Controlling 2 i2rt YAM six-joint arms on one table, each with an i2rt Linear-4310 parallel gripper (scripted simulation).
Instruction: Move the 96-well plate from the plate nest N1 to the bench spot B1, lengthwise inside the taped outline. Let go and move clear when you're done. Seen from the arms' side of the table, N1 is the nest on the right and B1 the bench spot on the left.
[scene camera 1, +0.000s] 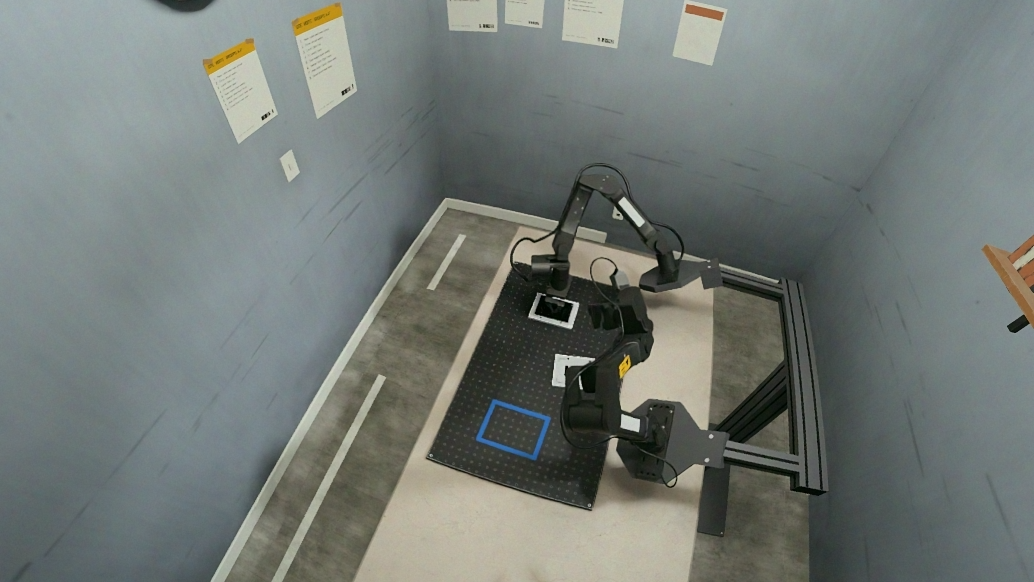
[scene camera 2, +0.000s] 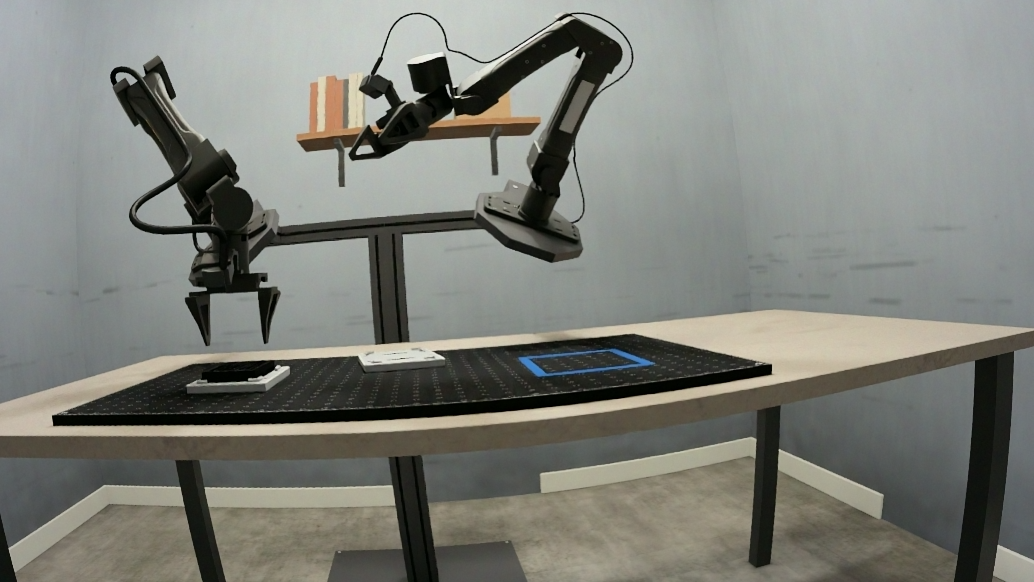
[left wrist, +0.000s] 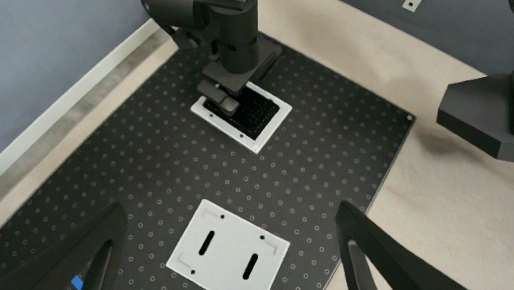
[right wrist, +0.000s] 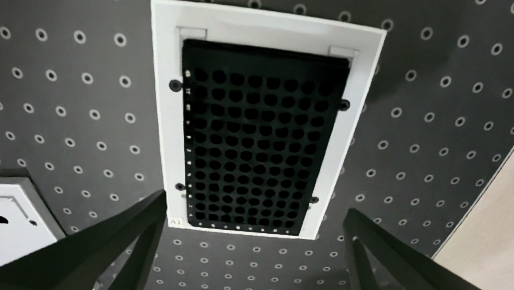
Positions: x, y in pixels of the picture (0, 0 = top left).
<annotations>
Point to the right gripper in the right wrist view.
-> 258, 208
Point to a black 96-well plate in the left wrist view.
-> At 251, 121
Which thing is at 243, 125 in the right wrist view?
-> A black 96-well plate.
</annotations>
